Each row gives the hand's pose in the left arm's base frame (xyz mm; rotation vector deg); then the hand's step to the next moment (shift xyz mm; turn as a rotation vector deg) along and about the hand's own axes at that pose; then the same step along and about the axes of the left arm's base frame.
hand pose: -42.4 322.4 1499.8 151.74 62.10 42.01
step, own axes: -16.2 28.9 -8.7 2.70 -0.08 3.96
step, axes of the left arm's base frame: 3.2 -32.1 11.5 3.62 2.00 -2.43
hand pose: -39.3 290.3 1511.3 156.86 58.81 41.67
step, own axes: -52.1 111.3 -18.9 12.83 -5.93 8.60
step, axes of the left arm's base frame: 22.1 -119.3 27.3 9.04 13.22 -4.15
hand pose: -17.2 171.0 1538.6 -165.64 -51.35 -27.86
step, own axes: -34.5 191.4 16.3 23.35 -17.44 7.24
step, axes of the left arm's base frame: 85.3 -174.1 -22.5 10.38 28.18 0.27
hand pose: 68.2 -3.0 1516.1 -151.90 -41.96 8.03
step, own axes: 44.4 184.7 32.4 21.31 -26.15 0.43
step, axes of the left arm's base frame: 119.3 -112.2 -101.6 5.83 31.71 9.93
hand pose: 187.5 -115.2 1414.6 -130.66 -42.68 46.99
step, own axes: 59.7 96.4 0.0 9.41 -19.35 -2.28
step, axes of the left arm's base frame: 67.6 -24.3 -87.7 1.98 18.35 11.29
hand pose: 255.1 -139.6 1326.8 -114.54 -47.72 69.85
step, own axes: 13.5 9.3 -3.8 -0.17 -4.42 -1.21
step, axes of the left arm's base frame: 10.1 4.3 -12.7 0.23 2.24 3.99
